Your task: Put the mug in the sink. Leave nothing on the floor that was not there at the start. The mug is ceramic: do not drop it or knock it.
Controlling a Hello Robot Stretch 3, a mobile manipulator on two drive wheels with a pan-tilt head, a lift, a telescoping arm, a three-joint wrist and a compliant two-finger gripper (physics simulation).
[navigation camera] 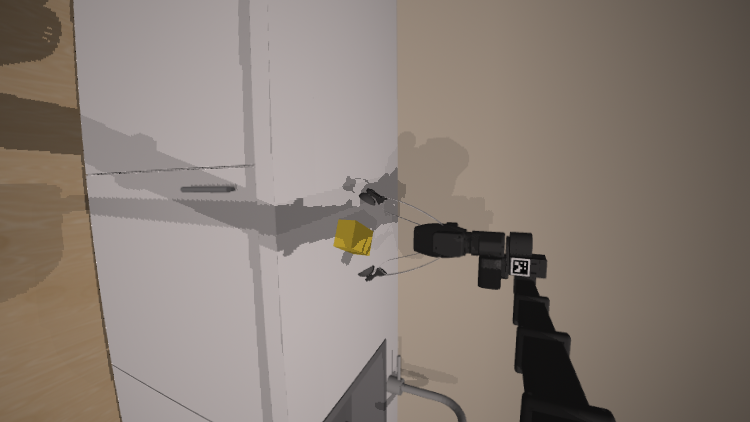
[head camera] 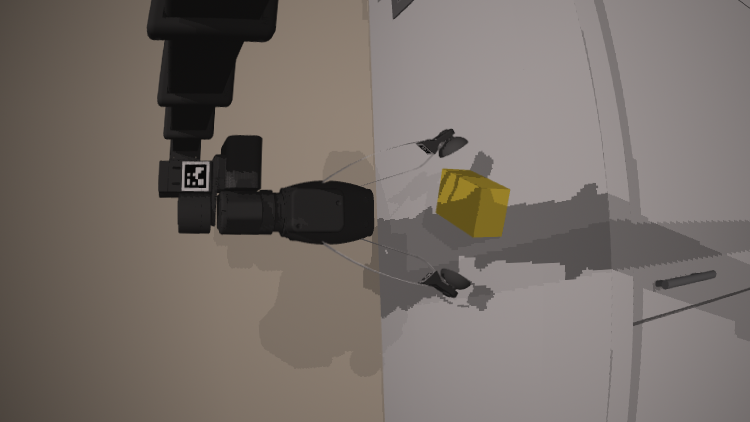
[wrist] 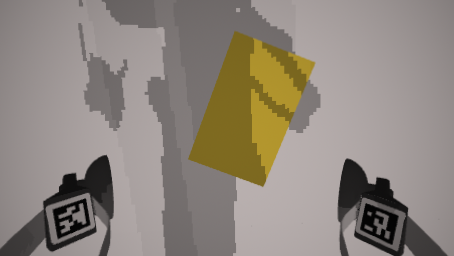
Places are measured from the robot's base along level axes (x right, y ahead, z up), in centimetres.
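Pixels of known places: gripper, fingertip midpoint: (navigation camera: 359, 234) (head camera: 467, 212) (wrist: 226, 178).
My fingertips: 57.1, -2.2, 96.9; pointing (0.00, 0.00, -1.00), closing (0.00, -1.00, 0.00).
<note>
Behind a point stands the place of what it marks, as x, y, z.
The mug does not show in any view. My gripper (head camera: 454, 212) @[57.1, -2.2, 96.9] (navigation camera: 370, 235) @[57.1, -2.2, 96.9] (wrist: 226, 178) @[57.1, -2.2, 96.9] is open and holds nothing. Its fingertips are wide apart over the white counter (head camera: 493, 356) @[59.1, 16.9, 91.0] (navigation camera: 330, 104) @[54.2, 25.5, 91.1], one toward each side of a yellow box (head camera: 472, 202) @[58.1, -3.5, 95.6] (navigation camera: 352, 237) @[56.8, -2.9, 95.4] (wrist: 250, 110) @[61.9, -3.9, 95.5], and touch neither side of it. In the wrist view the box is ahead of the fingertips, turned at an angle. Part of the dark sink (navigation camera: 364, 391) @[87.7, -62.1, 84.0] shows at the bottom of the navigation view; a small corner of the sink (head camera: 401, 6) is at the head view's top edge.
A faucet (navigation camera: 395, 385) @[90.8, -58.7, 94.4] stands at the sink's wall side. A beige wall (head camera: 94, 314) @[102.2, 15.9, 149.0] (navigation camera: 629, 131) @[101.7, 25.8, 158.5] runs behind the counter. Cabinet fronts with a bar handle (head camera: 687, 279) @[36.9, 6.7, 76.0] (navigation camera: 208, 188) @[36.9, 7.1, 75.9] are below the counter's front edge. Wooden floor (navigation camera: 47, 341) @[33.4, -40.4, 0.0] lies in front of the cabinets.
</note>
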